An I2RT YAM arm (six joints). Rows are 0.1 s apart.
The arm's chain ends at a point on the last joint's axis. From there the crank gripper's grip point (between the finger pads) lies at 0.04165 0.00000 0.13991 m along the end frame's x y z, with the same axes.
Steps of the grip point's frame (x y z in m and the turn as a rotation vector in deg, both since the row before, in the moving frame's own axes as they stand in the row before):
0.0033, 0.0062, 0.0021, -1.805, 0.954, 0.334
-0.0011, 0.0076, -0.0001, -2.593, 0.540, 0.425
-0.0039, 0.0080, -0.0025, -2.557, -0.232, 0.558
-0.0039, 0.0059, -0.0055, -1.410, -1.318, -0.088
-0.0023, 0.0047, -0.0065, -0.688, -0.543, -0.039
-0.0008, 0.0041, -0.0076, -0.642, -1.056, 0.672
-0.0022, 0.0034, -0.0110, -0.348, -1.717, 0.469
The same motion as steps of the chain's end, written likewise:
0.0010, 0.0016, 0.0029, -1.805, 0.954, 0.334
-0.0024, 0.0010, 0.0004, -2.593, 0.540, 0.425
-0.0033, 0.0014, -0.0025, -2.557, -0.232, 0.558
-0.0007, 0.0025, -0.0064, -1.410, -1.318, -0.088
-0.0010, 0.0030, -0.0069, -0.688, -0.543, -0.039
0.0018, 0.0021, -0.0083, -0.642, -1.056, 0.672
0.0020, 0.0022, -0.0122, -0.348, -1.717, 0.469

